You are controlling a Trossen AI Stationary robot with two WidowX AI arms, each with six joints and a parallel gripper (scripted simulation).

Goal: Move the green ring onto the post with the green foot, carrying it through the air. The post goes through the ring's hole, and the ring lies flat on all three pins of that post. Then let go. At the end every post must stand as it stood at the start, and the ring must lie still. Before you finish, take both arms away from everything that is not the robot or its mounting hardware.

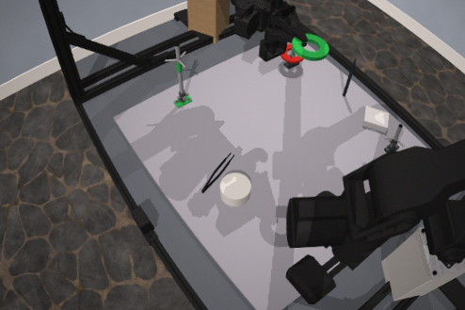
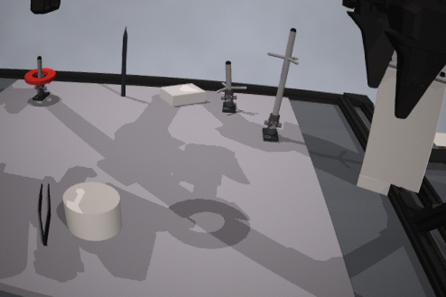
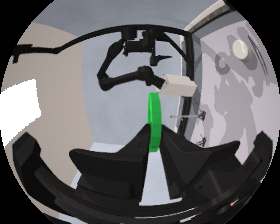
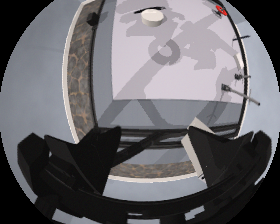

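The green ring lies 330 mm to the left of my right hand, 170 mm ahead of it and 90 mm above it. From my right hand the other things lie so: white block: 410 mm ahead, 270 mm to the left, 200 mm below; short grey post: 400 mm ahead, 180 mm to the left, 150 mm below; tall post: 300 mm ahead, 110 mm below, 90 mm to the left.
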